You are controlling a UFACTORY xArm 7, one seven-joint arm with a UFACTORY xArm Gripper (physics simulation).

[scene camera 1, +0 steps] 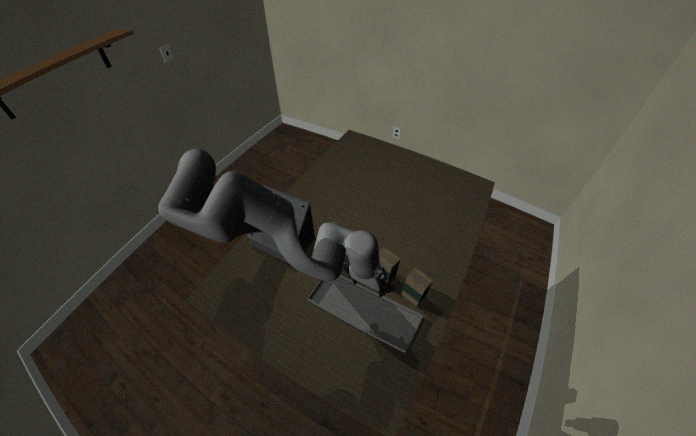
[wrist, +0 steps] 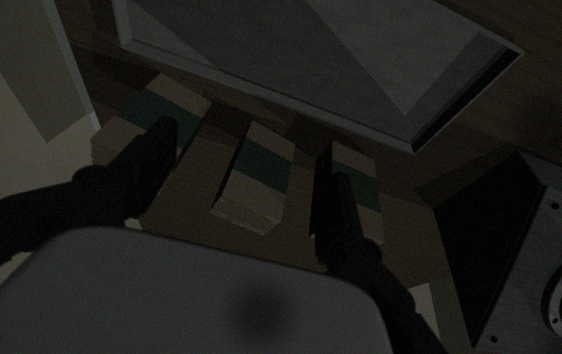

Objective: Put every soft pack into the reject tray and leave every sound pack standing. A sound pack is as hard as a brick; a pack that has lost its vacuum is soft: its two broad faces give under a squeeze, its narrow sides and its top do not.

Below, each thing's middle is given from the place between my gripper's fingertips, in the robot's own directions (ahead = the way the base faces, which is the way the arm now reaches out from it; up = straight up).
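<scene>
The grey reject tray (scene camera 1: 394, 324) is there, 1 cm to the right of my hand and 18 cm below it.
</scene>
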